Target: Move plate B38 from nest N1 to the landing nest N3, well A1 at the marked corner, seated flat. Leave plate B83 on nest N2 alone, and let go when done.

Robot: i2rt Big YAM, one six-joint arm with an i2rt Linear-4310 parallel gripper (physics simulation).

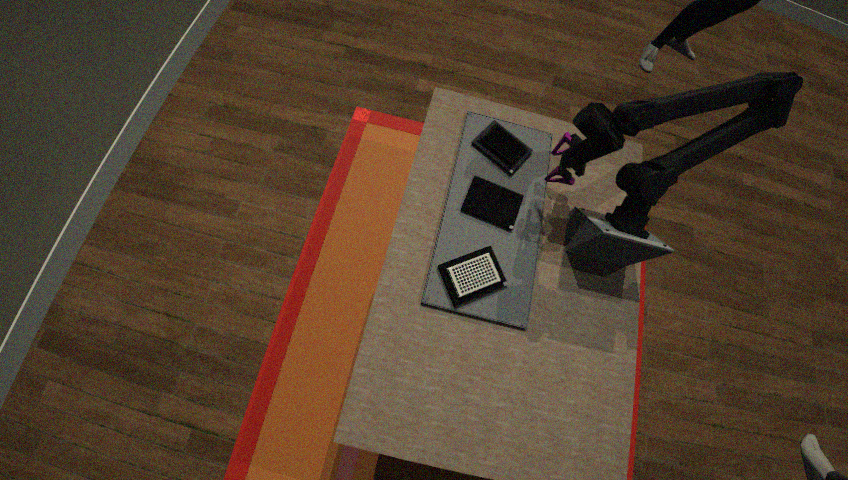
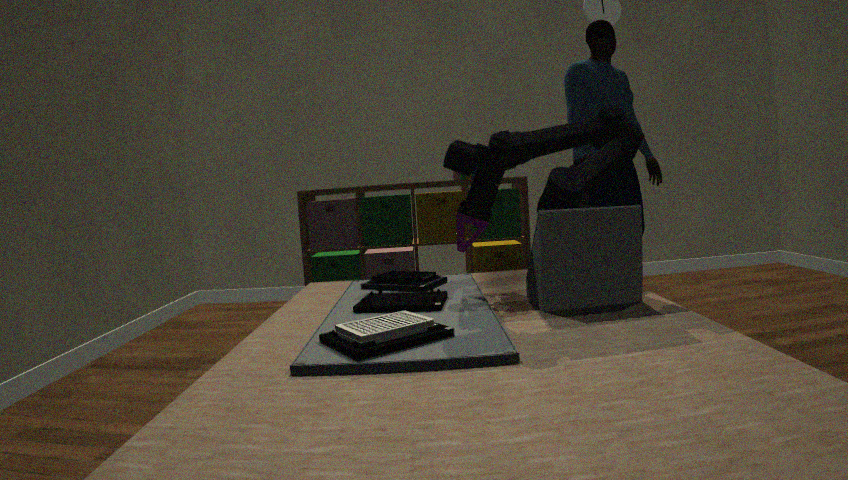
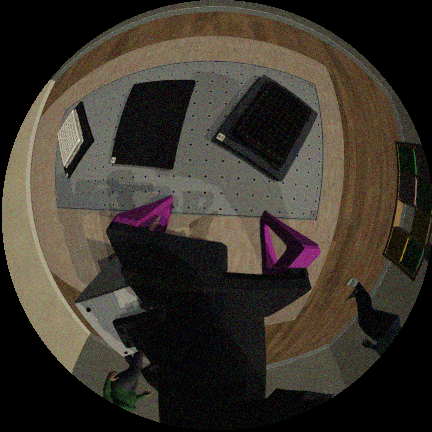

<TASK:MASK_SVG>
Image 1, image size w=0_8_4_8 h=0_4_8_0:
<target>gripper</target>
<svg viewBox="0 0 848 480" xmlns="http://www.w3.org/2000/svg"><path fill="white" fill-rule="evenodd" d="M566 132L551 152L554 156L562 155L560 164L544 180L574 185L575 179L566 168L575 170L575 174L579 177L584 175L587 162L600 157L595 151L592 152L592 140L582 140L576 133L571 135L569 132ZM570 146L567 149L557 151L564 142L566 142Z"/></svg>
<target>white well plate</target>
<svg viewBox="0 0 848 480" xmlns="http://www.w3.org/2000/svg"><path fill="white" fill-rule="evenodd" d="M489 253L447 268L458 298L501 281Z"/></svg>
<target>black well plate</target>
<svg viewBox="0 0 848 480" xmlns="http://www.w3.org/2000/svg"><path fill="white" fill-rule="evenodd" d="M496 124L480 141L504 162L512 166L526 151L527 147Z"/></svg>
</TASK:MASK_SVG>
